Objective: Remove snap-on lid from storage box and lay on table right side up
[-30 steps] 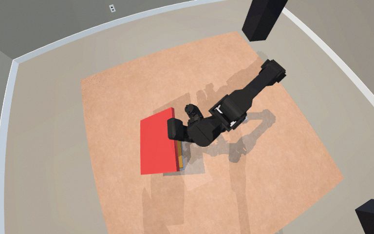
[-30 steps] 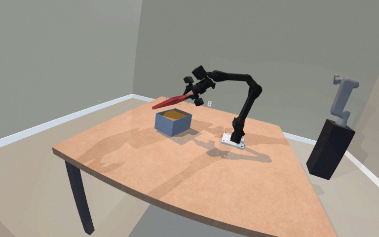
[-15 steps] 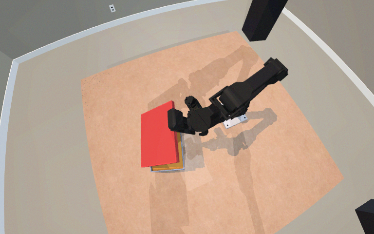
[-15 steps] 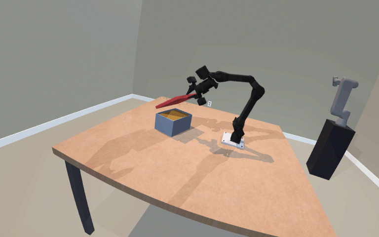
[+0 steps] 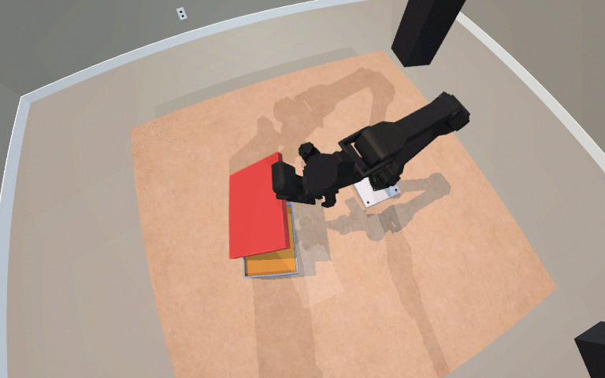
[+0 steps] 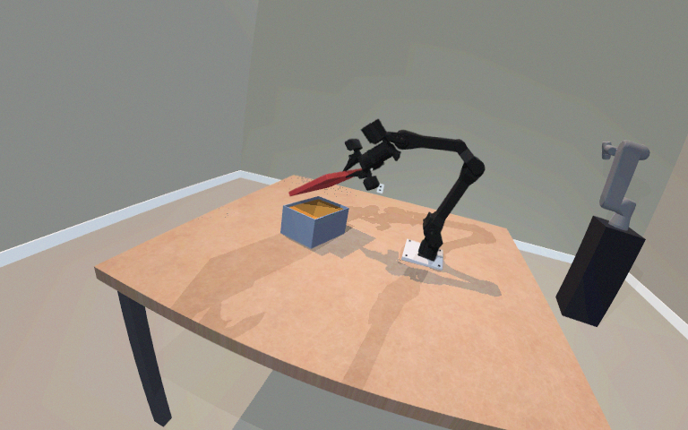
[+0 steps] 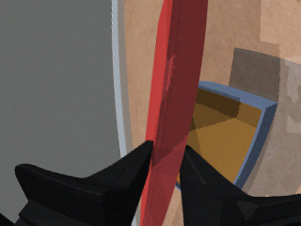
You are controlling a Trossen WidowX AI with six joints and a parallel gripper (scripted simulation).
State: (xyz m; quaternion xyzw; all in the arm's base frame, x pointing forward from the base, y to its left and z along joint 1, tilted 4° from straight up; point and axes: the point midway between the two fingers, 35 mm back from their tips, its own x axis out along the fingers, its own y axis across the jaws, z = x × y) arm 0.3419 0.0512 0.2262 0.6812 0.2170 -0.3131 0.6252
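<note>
Right now the red lid is 70 mm ahead of my gripper tip, 40 mm below it and 10 mm to the right of it. Round my gripper tip: blue-grey storage box (180 mm below, 70 mm to the left, 60 mm ahead).
</note>
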